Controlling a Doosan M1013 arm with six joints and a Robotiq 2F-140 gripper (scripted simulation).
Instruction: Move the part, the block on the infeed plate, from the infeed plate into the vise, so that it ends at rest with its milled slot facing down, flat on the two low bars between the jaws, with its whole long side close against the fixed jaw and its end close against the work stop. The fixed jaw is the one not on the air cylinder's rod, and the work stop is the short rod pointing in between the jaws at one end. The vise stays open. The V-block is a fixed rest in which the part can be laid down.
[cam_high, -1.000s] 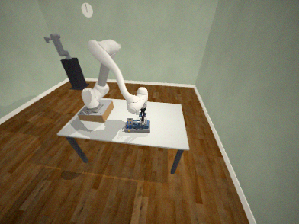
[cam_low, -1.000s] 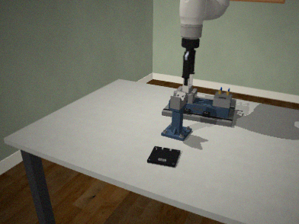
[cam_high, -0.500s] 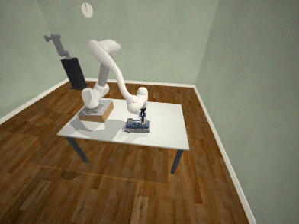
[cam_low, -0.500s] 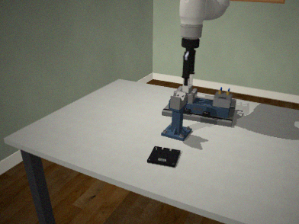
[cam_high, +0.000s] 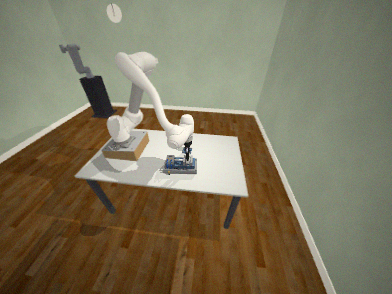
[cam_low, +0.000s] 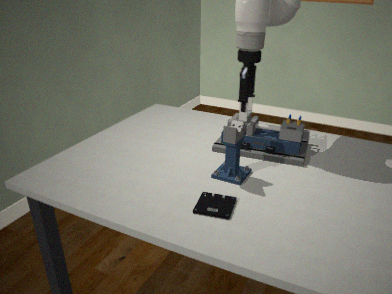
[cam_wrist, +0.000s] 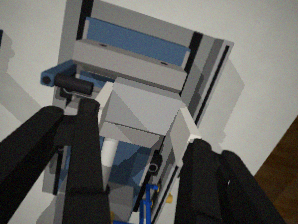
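Right now my hand is 30 mm above the part. Round my hand: cylinder rod 90 mm behind, 10 mm to the left, 50 mm below; fixed jaw 30 mm ahead, 20 mm to the left, 50 mm below; work stop 10 mm behind, 70 mm to the left, 30 mm below.
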